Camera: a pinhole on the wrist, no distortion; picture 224 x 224 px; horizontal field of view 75.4 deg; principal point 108.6 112.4 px. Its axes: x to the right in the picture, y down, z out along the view. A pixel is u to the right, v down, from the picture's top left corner.
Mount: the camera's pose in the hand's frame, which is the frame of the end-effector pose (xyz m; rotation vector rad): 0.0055 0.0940 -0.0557 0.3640 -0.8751 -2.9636
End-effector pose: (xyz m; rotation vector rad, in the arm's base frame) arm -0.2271 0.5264 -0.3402 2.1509 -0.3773 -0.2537
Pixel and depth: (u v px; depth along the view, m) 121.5 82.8 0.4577
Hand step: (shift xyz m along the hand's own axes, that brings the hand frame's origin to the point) -0.1365 0.4124 0.2579
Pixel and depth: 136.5 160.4 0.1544
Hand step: -0.0610 0.1303 0.0913
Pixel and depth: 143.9 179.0 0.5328
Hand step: -0.2530 0.1592 0.4825
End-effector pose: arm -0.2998 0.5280 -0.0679 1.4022 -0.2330 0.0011
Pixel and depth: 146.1 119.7 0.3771
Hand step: -0.1773 0.2695 0.2408
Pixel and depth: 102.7 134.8 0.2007
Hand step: -0.0341 0.1755 0.1262
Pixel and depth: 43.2 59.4 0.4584
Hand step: 0.1068 0.4985 0.2716
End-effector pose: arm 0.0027 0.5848 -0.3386 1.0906 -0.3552 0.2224
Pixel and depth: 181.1 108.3 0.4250
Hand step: -0.2991 0.3102 0.2384
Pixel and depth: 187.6 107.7 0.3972
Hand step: -0.2964 0.2957 0.2144
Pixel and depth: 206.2 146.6 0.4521
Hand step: -0.3990 0.2160 0.3048
